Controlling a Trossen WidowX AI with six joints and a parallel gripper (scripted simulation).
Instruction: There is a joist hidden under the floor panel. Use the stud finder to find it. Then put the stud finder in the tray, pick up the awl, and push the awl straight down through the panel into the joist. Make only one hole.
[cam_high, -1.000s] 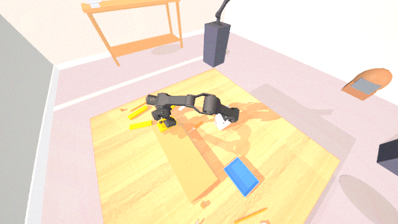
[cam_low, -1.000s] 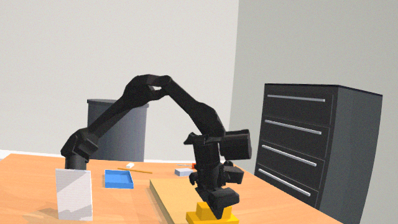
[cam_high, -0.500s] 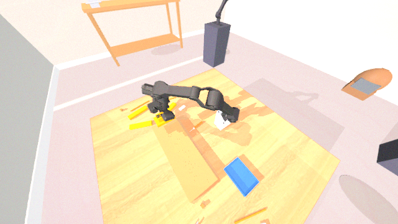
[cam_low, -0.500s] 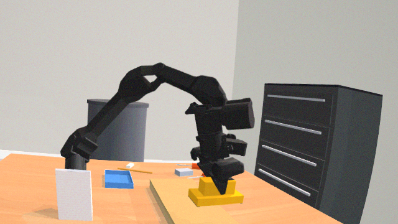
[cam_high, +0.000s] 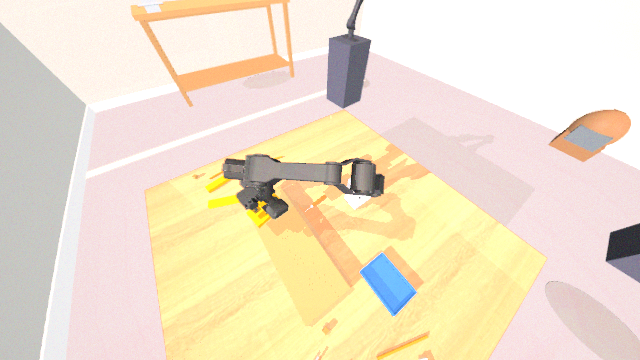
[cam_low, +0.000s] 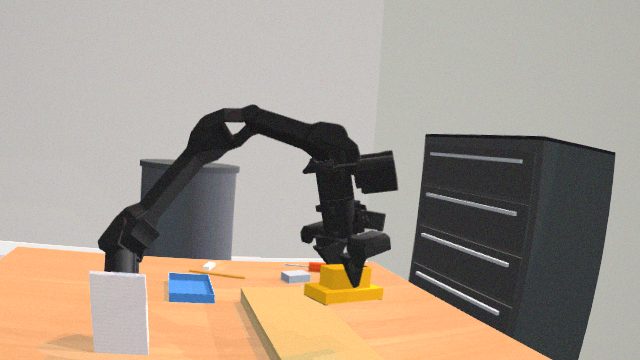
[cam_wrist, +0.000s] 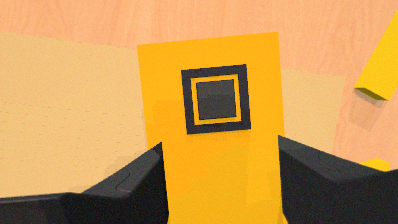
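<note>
The blue tray lies 450 mm to the left of my gripper tip, 210 mm behind it and 150 mm below it. Round my gripper tip: yellow stud finder 20 mm above, 10 mm ahead; awl 200 mm behind, 160 mm below, 30 mm to the left; grey block 540 mm to the left, 160 mm below, 130 mm ahead.
</note>
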